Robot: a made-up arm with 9 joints. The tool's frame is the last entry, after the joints.
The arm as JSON. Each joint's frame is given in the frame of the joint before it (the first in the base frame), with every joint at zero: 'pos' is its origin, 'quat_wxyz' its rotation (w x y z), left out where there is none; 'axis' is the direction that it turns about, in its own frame. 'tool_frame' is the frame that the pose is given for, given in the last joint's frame.
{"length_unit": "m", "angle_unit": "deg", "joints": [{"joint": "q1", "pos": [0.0, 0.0, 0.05], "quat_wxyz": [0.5, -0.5, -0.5, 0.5], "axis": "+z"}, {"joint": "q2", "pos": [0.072, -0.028, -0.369], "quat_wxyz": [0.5, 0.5, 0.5, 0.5], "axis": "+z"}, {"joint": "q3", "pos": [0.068, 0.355, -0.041], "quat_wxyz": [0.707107, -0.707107, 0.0, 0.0], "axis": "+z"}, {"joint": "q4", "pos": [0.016, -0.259, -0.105], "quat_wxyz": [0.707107, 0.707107, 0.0, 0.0], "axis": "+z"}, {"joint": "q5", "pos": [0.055, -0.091, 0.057], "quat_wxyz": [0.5, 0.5, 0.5, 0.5], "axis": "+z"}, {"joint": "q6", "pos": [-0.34, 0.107, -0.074], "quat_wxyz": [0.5, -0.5, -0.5, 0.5], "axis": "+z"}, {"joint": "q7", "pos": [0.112, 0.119, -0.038], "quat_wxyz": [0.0, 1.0, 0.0, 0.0], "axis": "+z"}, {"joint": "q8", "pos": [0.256, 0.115, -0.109], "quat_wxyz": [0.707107, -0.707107, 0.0, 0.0], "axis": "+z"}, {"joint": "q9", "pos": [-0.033, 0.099, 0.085], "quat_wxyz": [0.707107, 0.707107, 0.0, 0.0], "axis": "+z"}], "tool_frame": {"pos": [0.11, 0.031, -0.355], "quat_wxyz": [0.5, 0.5, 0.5, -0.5]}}
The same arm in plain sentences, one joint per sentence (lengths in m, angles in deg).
The arm has nine revolute joints in a row. What follows holds with every joint at zero, and every direction is one of the base frame's. The first joint sits 0.05 m along +z from the base frame's origin and turns about -x. The second joint sits 0.369 m along +x and 0.072 m along +y and 0.028 m along +z from the first joint and turns about +y. The third joint sits 0.355 m along -x and 0.041 m along -y and 0.068 m along -z from the second joint and turns about -x. The fourth joint sits 0.105 m along +x and 0.259 m along +y and 0.016 m along -z from the third joint and turns about +y. The fifth joint sits 0.091 m along +x and 0.057 m along +y and 0.055 m along -z from the fourth joint and turns about -z. The sixth joint sits 0.34 m along +x and 0.107 m along +y and 0.074 m along +z from the fifth joint and turns about +x. The seventh joint sits 0.038 m along -x and 0.112 m along +y and 0.119 m along +z from the sixth joint and turns about -x. The eighth joint sits 0.109 m along +x and 0.256 m along +y and 0.115 m along -z from the seventh joint and turns about -z. The ninth joint sits 0.099 m along +x and 0.033 m along -y and 0.085 m along -z from the eighth joint and turns about -x. The tool frame, which is the frame that the pose is given for, sits 0.355 m along +x and 0.11 m along +y and 0.031 m along -z from the ninth joint; its axes are parallel to the base frame's.
